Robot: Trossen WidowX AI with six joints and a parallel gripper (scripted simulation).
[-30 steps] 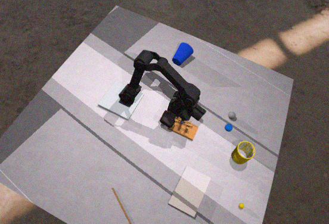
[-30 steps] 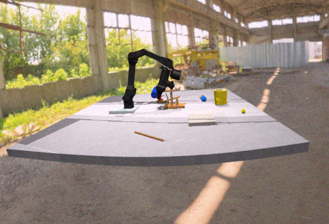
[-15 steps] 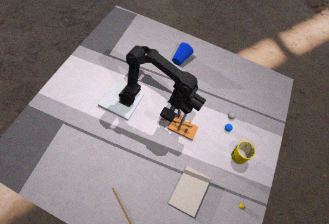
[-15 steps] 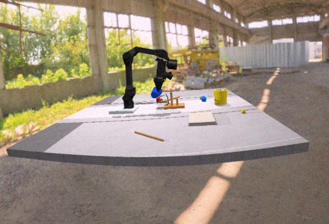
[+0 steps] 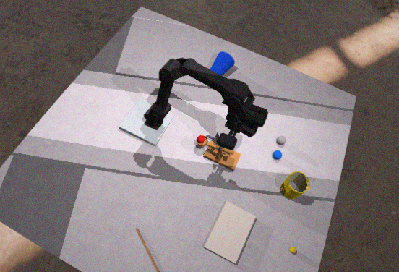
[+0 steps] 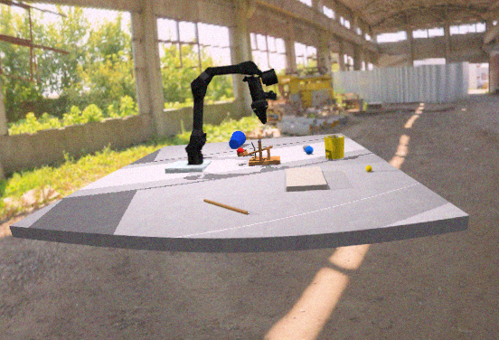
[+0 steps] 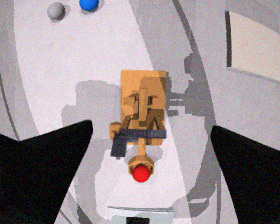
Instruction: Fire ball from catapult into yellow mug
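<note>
Now: the red ball 120 mm behind my gripper tip, 10 mm to the left of it and 120 mm below it. The rest, counted from my gripper tip: blue ball (200 mm ahead, 110 mm to the left, 160 mm below); wooden catapult (50 mm behind, 30 mm to the left, 130 mm below); grey ball (200 mm ahead, 190 mm to the left, 160 mm below).
</note>
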